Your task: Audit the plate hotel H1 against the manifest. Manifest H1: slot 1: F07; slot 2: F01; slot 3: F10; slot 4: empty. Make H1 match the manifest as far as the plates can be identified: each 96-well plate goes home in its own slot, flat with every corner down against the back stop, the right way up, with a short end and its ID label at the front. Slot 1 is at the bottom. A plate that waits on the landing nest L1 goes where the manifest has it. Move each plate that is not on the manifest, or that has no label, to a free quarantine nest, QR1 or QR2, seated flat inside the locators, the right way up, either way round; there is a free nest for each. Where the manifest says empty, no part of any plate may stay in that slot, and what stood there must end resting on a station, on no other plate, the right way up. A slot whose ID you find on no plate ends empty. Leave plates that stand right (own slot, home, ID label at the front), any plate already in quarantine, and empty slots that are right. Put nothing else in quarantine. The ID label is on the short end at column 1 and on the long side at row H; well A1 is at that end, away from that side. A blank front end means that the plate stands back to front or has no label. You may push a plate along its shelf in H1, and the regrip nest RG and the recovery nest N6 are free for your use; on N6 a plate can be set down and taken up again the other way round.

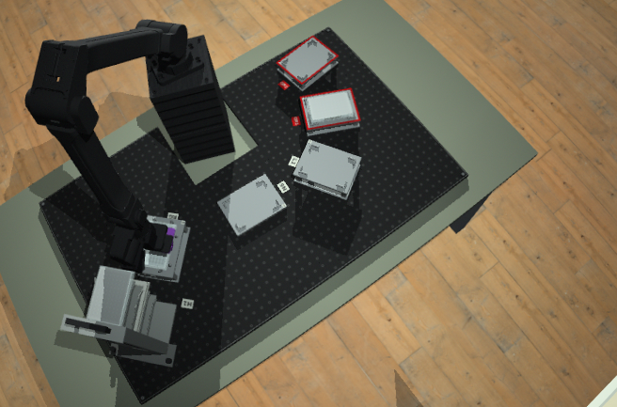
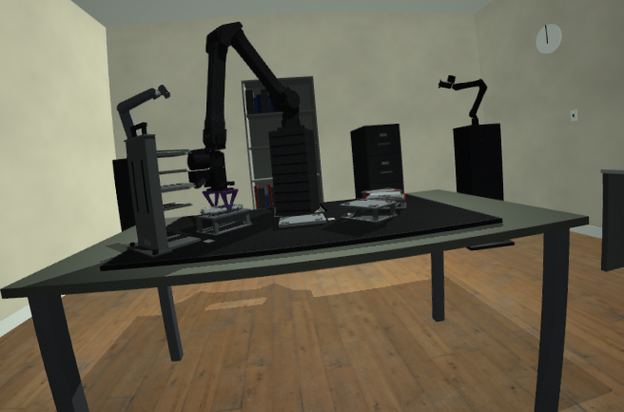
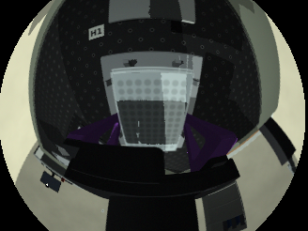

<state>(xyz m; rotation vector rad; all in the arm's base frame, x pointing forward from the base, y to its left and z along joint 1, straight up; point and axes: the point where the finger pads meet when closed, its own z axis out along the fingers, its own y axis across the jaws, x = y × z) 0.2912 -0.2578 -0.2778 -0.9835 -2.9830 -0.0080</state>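
My gripper is now 20 mm above the regrip nest RG. From my hand the other things lie so: plate hotel H1: 210 mm ahead, 160 mm to the right, 90 mm above; recovery nest N6: 280 mm to the left, 70 mm below, 10 mm behind; grey 96-well plate: 210 mm above, 150 mm ahead, 110 mm to the right.
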